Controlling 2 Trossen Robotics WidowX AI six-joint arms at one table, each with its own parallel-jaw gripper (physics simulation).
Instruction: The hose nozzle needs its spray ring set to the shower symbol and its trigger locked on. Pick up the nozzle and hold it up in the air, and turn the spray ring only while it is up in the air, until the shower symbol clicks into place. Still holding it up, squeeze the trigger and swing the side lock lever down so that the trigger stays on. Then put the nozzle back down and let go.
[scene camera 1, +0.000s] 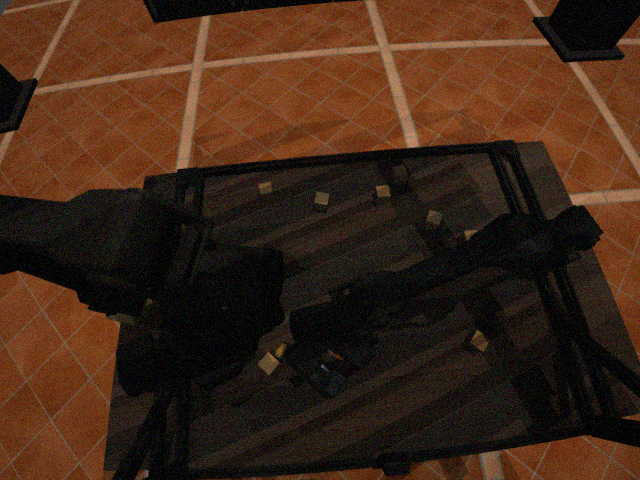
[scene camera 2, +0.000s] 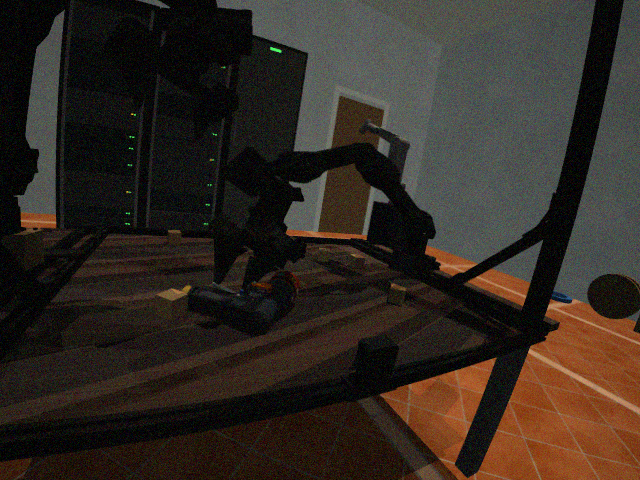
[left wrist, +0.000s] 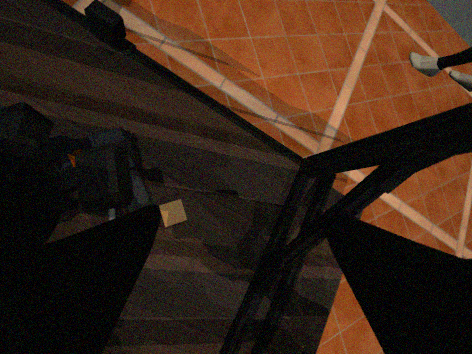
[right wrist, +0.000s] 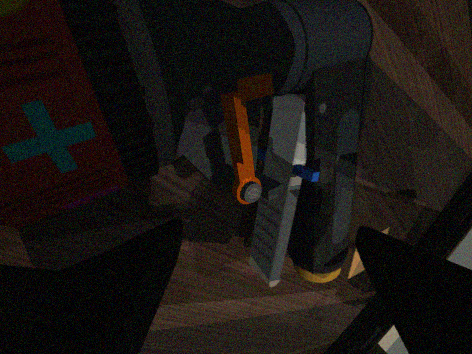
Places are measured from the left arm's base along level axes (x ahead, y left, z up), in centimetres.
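Where they show: left gripper, fingertip midpoint: (scene camera 2: 170, 123) (left wrist: 242, 215); right gripper, fingertip midpoint: (scene camera 1: 312, 348) (scene camera 2: 231, 288) (right wrist: 269, 231); left arm's base, origin of the base link: (scene camera 1: 131, 300); right arm's base, origin of the base link: (scene camera 2: 414, 253).
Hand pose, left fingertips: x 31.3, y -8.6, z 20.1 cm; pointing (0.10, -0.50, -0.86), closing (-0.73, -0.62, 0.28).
Each offset is from my left fingertips to the top centre of the thing. "*": to the spot under its first point.
The dark nozzle @[* dx +14.3, dy +0.4, dz -25.0 cm] (scene camera 1: 328, 382) (scene camera 2: 258, 314) (right wrist: 335, 135) lies on its side on the table. Its red spray ring @[dx +19.2, dy +9.0, dz -22.2 cm] (right wrist: 35, 60) shows a teal plus symbol at the left of the right wrist view. The grey trigger @[* dx +13.5, dy +2.9, dz -26.1 cm] (right wrist: 287, 120) and orange side lever @[* dx +15.6, dy +5.8, dz -23.3 cm] (right wrist: 242, 140) face up toward that camera; the handle ends in a yellow cap @[* dx +3.6, dy +5.6, dz -25.0 cm] (right wrist: 320, 275) (scene camera 1: 280, 351). My right gripper (right wrist: 269, 231) (scene camera 2: 232, 284) is open and empty, its fingertips just over the handle and trigger. My left gripper (left wrist: 242, 215) is open and empty, high above the table's left part.
A wooden cube @[dx +1.2, dy +1.8, dz -25.0 cm] (scene camera 1: 268, 363) (scene camera 2: 173, 302) (left wrist: 173, 213) sits right by the handle's end. Other cubes @[dx -10.0, dy +44.2, dz -25.0 cm] (scene camera 1: 265, 187) @[dx +5.4, dy +43.3, dz -25.0 cm] (scene camera 1: 321, 198) @[dx +20.9, dy +47.9, dz -25.0 cm] (scene camera 1: 382, 191) @[dx +45.4, dy +13.7, dz -25.0 cm] (scene camera 1: 479, 341) stand farther off. A dark frame (scene camera 1: 336, 159) runs round the table top, with a black block (scene camera 2: 377, 359) at its front edge.
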